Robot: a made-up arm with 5 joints.
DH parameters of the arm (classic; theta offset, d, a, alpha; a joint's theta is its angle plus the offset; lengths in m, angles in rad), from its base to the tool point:
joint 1: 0 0.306 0 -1.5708
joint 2: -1.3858 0 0.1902 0
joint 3: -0.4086 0 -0.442 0
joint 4: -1.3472 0 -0.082 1.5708
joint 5: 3.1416 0.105 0 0
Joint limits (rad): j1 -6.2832..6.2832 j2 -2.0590..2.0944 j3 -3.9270..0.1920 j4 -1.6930..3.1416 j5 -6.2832..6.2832
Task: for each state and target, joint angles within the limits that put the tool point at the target. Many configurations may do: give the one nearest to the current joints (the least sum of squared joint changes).
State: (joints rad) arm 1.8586 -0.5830 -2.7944 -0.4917 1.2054
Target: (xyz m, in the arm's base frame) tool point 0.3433 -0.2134 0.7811
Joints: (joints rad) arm 2.5854 -0.4238 -3.0927 -1.1296 1.2054
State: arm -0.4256 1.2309 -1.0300 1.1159 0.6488
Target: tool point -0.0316 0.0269 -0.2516
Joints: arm -0.7053 1.6212 -1.1025 0.9700 0.6488
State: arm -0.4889 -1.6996 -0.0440 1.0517 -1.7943
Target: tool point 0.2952 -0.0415 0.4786
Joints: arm -0.1397 -1.8987 -0.0534 1.4426 -1.7943
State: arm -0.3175 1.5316 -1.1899 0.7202 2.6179
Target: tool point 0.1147 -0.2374 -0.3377
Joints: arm -1.1207 1.7963 -1.7507 0.5345 2.6179
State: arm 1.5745 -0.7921 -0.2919 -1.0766 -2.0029
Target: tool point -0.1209 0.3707 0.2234
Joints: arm 1.8861 -0.3628 -0.1643 -0.7931 -2.0029
